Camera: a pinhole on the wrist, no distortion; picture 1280 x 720 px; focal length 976.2 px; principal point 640.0 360.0 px. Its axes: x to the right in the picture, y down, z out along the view. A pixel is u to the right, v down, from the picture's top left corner.
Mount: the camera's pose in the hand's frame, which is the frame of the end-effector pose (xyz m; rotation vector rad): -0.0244 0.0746 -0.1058 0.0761 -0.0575 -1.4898
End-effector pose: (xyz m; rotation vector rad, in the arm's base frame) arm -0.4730 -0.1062 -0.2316 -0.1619 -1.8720 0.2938
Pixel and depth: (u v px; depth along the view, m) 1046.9 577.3 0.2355
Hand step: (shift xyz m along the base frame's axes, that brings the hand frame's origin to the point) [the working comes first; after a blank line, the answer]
In the camera's frame: 0.0982 0.0524 0.2355

-0.1297 -0.0338 -0.0184
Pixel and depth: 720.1 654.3 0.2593
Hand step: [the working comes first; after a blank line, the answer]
In the camera's frame: 0.0213 0.0782 0.2593

-0.1632 0.0425 -0.0324
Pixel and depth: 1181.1 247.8 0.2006
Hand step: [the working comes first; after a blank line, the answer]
In the camera's frame: 0.1112 -0.0231 0.2006

-0.0675 -0.0647 -0.0658
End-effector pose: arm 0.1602 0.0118 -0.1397 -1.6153 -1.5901 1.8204
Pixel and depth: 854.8 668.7 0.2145
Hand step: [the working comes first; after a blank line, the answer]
In the camera's frame: 0.0472 0.0678 0.2145

-0.0891 -0.0521 -0.0623
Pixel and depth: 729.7 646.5 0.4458
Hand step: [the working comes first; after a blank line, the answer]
In the camera's frame: 0.0410 0.1308 0.4458

-0.2929 -0.1524 -0.1392
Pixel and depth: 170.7 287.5 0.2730
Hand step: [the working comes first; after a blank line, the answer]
In the camera's frame: -0.1312 -0.0203 0.2730

-0.0155 -0.2252 -0.1498
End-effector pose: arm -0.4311 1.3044 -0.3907 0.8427 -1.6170 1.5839
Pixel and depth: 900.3 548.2 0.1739
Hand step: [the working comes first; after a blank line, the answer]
In the camera's frame: 0.0464 0.0335 0.1739

-0.0259 -0.0689 -0.0168
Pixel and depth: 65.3 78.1 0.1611
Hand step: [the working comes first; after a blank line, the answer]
In the camera's frame: -0.0948 -0.0465 0.1611

-0.0906 -0.0481 -0.1647
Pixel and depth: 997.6 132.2 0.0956
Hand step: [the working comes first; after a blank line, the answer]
In the camera's frame: 0.0350 -0.0223 0.0956

-0.0024 0.0127 -0.0634
